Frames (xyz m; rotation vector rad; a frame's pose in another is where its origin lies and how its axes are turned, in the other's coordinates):
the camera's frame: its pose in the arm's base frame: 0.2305 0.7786 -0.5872 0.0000 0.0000 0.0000
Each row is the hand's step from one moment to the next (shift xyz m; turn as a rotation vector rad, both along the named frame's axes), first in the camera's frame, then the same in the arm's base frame.
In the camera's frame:
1: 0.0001 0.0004 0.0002 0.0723 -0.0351 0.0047
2: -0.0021 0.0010 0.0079 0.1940 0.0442 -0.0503
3: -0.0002 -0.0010 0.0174 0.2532 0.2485 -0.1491
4: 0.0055 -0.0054 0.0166 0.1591 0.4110 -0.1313
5: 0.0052 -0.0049 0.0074 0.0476 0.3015 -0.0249
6: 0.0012 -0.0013 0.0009 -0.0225 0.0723 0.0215
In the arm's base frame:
1: 0.0001 0.0004 0.0002 0.0723 -0.0351 0.0047
2: -0.0021 0.0010 0.0079 0.1940 0.0442 -0.0503
3: -0.0002 -0.0010 0.0174 0.2532 0.2485 -0.1491
4: 0.0055 -0.0054 0.0166 0.1591 0.4110 -0.1313
5: 0.0052 -0.0049 0.0074 0.0476 0.3015 -0.0249
6: 0.0012 -0.0013 0.0009 -0.0225 0.0723 0.0215

